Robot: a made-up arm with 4 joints. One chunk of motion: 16 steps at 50 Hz.
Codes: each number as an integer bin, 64 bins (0 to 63) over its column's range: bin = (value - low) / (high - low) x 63, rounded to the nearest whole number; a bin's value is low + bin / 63 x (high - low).
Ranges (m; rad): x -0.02..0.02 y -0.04..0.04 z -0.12..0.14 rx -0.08..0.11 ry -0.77..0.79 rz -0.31..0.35
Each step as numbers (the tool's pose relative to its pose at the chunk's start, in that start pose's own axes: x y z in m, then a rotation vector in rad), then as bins.
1 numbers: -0.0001 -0.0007 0.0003 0.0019 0.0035 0.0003
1 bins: 31 31 29 27 31 30
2 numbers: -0.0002 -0.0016 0.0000 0.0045 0.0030 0.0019
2 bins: 31 30 29 28 31 30
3 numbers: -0.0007 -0.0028 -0.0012 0.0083 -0.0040 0.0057
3 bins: 30 29 29 29 31 30
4 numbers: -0.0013 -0.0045 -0.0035 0.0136 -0.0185 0.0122
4 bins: 29 28 28 31 30 31
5 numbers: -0.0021 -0.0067 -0.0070 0.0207 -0.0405 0.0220
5 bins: 28 26 27 33 29 32
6 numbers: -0.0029 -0.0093 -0.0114 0.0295 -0.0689 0.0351
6 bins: 27 24 26 36 28 33
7 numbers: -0.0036 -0.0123 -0.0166 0.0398 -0.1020 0.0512
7 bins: 26 22 25 40 27 34
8 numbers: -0.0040 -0.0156 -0.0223 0.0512 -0.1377 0.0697
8 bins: 25 19 24 44 26 36
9 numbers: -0.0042 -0.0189 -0.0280 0.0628 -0.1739 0.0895
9 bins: 25 17 22 47 24 38
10 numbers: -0.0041 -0.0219 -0.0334 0.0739 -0.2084 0.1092
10 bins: 25 14 21 51 23 40
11 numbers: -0.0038 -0.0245 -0.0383 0.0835 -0.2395 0.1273
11 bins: 26 12 20 54 21 42
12 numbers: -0.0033 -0.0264 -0.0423 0.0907 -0.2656 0.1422
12 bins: 26 11 19 57 20 43
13 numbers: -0.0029 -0.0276 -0.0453 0.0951 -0.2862 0.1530
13 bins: 27 10 18 58 20 44
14 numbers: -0.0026 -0.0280 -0.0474 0.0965 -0.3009 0.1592
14 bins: 27 9 18 59 19 45
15 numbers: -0.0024 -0.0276 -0.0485 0.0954 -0.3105 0.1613
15 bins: 28 10 17 58 19 45
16 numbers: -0.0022 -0.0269 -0.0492 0.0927 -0.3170 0.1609
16 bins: 28 10 17 57 18 45
